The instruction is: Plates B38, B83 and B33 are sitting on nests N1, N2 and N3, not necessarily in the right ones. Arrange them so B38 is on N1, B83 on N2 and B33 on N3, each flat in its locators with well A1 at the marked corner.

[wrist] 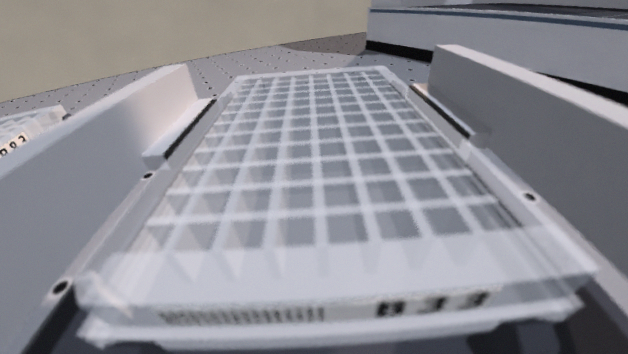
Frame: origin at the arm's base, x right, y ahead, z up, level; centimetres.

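Where they show: gripper, between the fingertips: [311,77].
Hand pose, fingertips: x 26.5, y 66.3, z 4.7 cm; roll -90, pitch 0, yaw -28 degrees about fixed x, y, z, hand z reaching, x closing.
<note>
After its pixels a point has its place.
Clear plate B33 [320,270] fills the middle of the wrist view, with its barcode and label on the near edge. My gripper [311,77] @(x 26.5, y 66.3, z 4.7 cm) is shut on it, with one finger pad along each long side. The plate looks level between the fingers. A marked A1 corner cannot be made out. Another plate [31,122] @(x 14.0, y 73.1, z 3.9 cm) shows in part at the left edge, beyond the left finger; its small label is too blurred to read surely. What lies under the held plate is mostly hidden, and I cannot tell which nest is there.
A grey table top with rows of holes [240,62] @(x 29.1, y 90.5, z 1.3 cm) stretches behind the plate. A large pale box-like unit [480,42] @(x 45.0, y 69.7, z 3.8 cm) with a blue stripe and a black base stands at the back right. A beige wall [165,35] is behind. Dark surfaces show below the plate's near edge.
</note>
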